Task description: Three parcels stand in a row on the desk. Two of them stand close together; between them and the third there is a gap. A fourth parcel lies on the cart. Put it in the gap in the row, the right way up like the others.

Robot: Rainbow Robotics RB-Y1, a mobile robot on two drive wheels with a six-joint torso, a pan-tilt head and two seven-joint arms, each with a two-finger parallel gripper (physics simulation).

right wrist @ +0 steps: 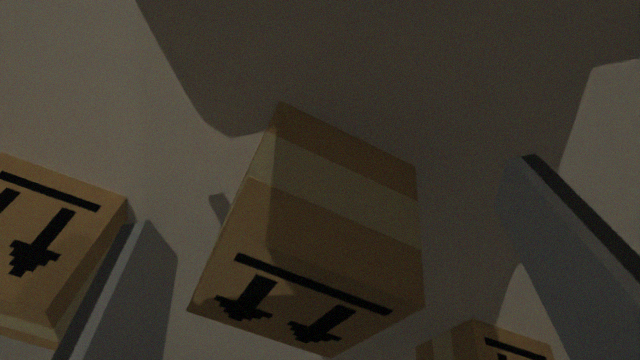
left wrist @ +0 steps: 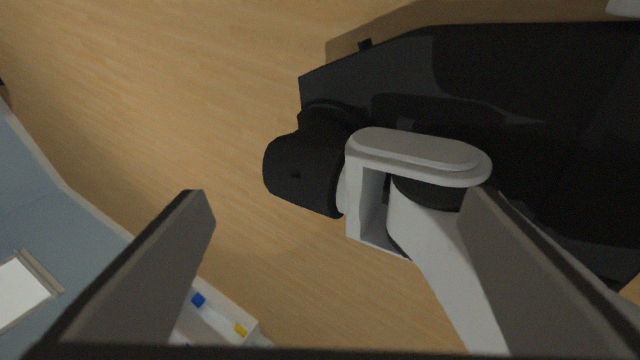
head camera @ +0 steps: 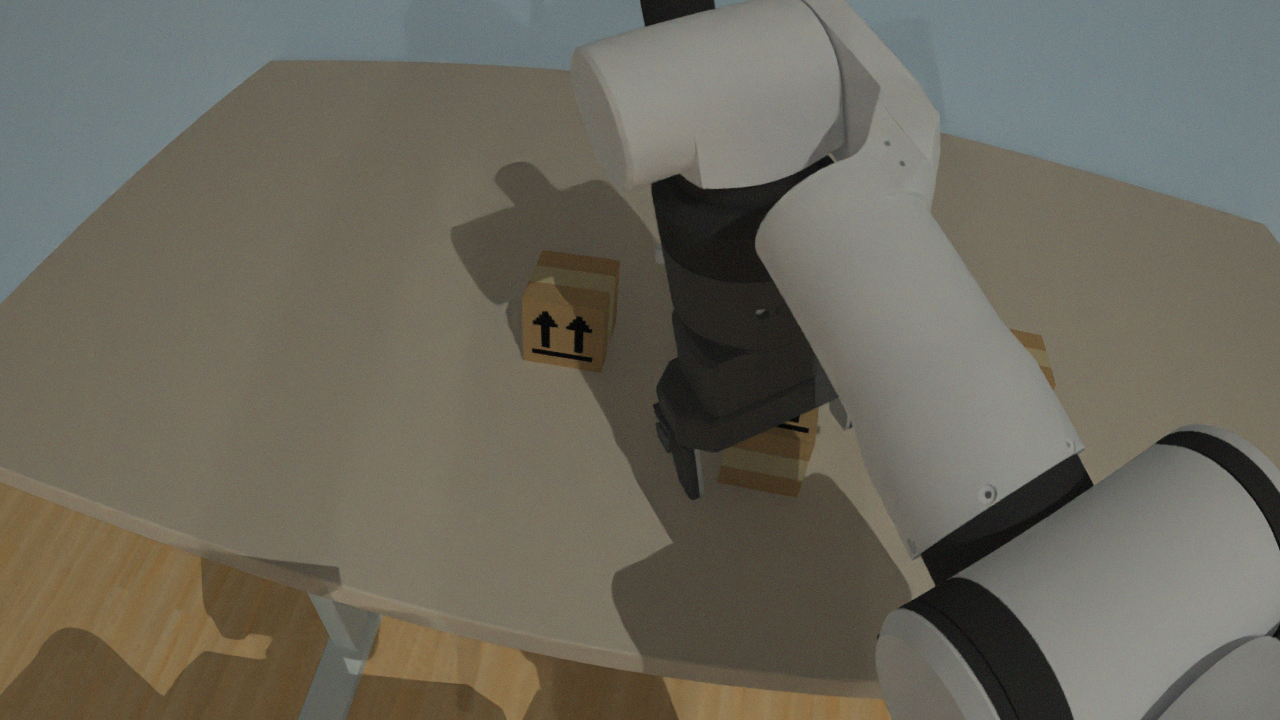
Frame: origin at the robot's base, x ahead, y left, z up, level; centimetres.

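Seen in the pictures: left gripper, fingertip midpoint: [left wrist: 331, 205]; right gripper, fingertip midpoint: [right wrist: 328, 211] [head camera: 769, 452].
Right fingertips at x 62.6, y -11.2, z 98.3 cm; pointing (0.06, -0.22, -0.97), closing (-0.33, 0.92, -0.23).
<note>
Pixels of each thing's top centre, then the offset from my right fingertips to it. "pt": a spot on its surface instead. Level surfaces: height alone.
- desk, its level: dz -3.2 cm
- upright parcel, middle of its top: [head camera: 572, 278] dx +13.7, dy +12.6, dz +2.6 cm
- parcel corner, surface spot: [head camera: 1038, 353] pt dx +7.3, dy -22.7, dz +2.6 cm
- white tray, its level: dz -88.3 cm
A parcel [head camera: 767, 468] [right wrist: 345, 220] lies on its back on the desk [head camera: 268, 358], arrows face up, its taped bottom toward the desk's front edge. My right gripper [head camera: 771, 462] [right wrist: 328, 211] is open around it, a finger on either side, with space beside each. An upright parcel [head camera: 565, 324] [right wrist: 515, 345] stands farther back, to the left in the head view. Another parcel [right wrist: 55, 240] shows beyond the finger at the left of the right wrist view. A parcel corner [head camera: 1038, 353] shows past the arm in the head view; the arm hides the rest. My left gripper [left wrist: 331, 205] is open, away from the desk.
My right arm [head camera: 921, 358] covers much of the desk's right half in the head view. The desk's front edge [head camera: 501, 633] runs below. In the left wrist view are the robot's black base [left wrist: 525, 90] and a white tray [left wrist: 220, 312] with blue and yellow items.
</note>
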